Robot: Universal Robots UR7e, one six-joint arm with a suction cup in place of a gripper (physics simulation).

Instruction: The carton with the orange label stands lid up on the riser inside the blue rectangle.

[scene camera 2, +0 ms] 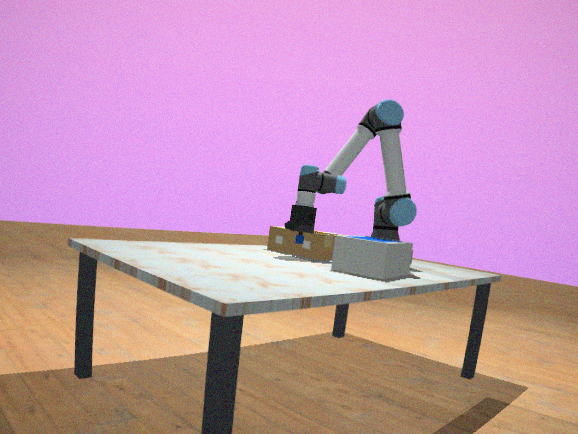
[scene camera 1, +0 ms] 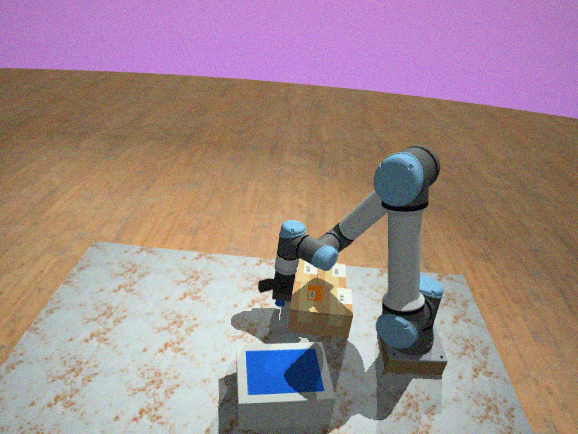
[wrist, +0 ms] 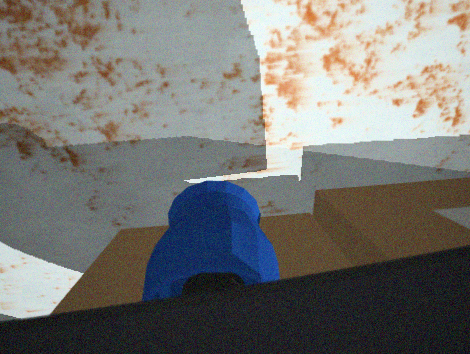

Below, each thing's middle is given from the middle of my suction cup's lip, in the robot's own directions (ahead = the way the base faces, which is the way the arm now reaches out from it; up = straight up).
Labels:
I see my suction cup 350 mm to the right of the riser (scene camera 1: 289, 380), 20 mm past it and 10 mm above it.

